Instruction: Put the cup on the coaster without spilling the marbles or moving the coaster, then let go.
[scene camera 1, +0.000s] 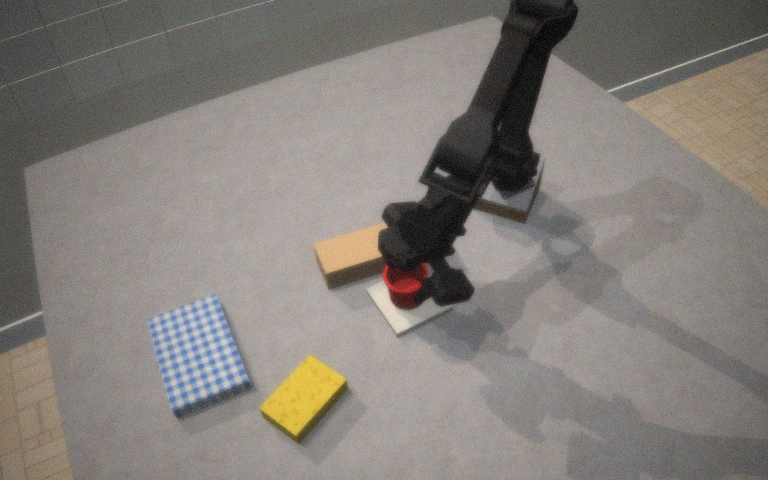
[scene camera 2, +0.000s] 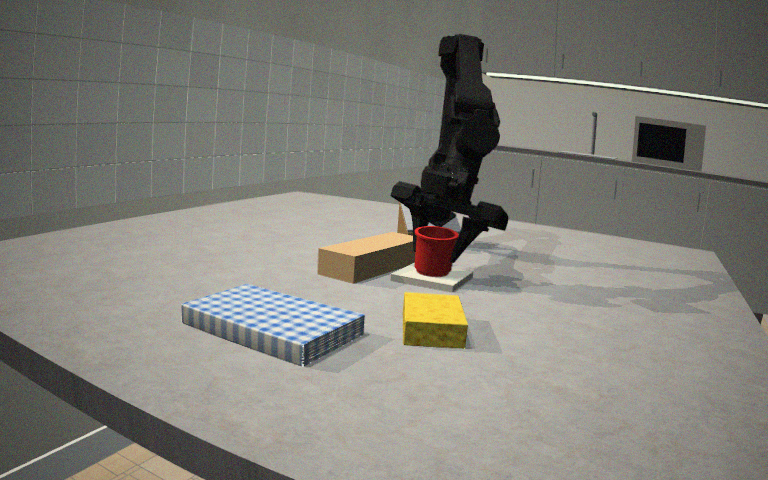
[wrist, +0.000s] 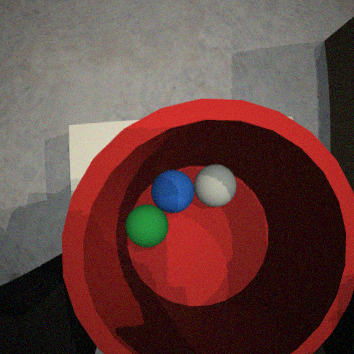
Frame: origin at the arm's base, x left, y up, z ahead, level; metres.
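Seen in the pictures: gripper, fingertip midpoint: (scene camera 1: 407, 287) (scene camera 2: 433, 257) (wrist: 207, 241); arm's base, origin of the base link: (scene camera 1: 512, 178) (scene camera 2: 435, 214).
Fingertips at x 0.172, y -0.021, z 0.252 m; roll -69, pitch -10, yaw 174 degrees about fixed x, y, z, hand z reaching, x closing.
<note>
Pixels of each thing's top centre, then the offset from my fingertips to it.
- red cup, middle of its top: (wrist: 239, 279) (scene camera 1: 406, 270) (scene camera 2: 436, 229) dx +0.002, dy +0.044, dz +0.001 m
- white square coaster, middle of its top: (wrist: 192, 236) (scene camera 2: 433, 272) (scene camera 1: 408, 297) dx +0.001, dy -0.025, dz -0.003 m
- blue marble, middle of its top: (wrist: 173, 191) dx +0.014, dy -0.003, dz +0.015 m
- grey-white marble, middle of its top: (wrist: 219, 185) dx -0.001, dy -0.002, dz +0.020 m
- green marble, middle of its top: (wrist: 145, 228) dx +0.021, dy -0.002, dz +0.001 m
- long wooden block, middle of its top: (scene camera 2: 375, 242) (scene camera 1: 379, 240) dx -0.106, dy +0.005, dz +0.016 m
- yellow sponge, middle of its top: (scene camera 2: 434, 306) (scene camera 1: 303, 393) dx +0.136, dy -0.007, dz +0.192 m
- blue checked cloth block, middle of its top: (scene camera 2: 270, 309) (scene camera 1: 194, 348) dx +0.015, dy -0.012, dz +0.340 m
The red cup (scene camera 1: 405, 298) (scene camera 2: 433, 257) (wrist: 215, 110) stands upright at the white square coaster (scene camera 1: 398, 323) (scene camera 2: 404, 277) (wrist: 92, 145). Its base looks down on the coaster's top, within the edges; a very thin gap could not be told. A blue marble (wrist: 172, 191), a grey-white marble (wrist: 215, 185) and a green marble (wrist: 147, 225) lie inside on the cup's floor. My gripper (scene camera 1: 408, 278) (scene camera 2: 436, 249) is shut on the cup, one finger on each side. The far finger is partly hidden in scene camera 1.
A long wooden block (scene camera 1: 351, 253) (scene camera 2: 362, 260) lies close beside the coaster, left of the cup. A yellow sponge (scene camera 1: 304, 396) (scene camera 2: 434, 316) and a blue checked cloth block (scene camera 1: 198, 350) (scene camera 2: 271, 319) lie nearer the front. A wood-sided platform (scene camera 1: 506, 212) stands behind, under the arm.
</note>
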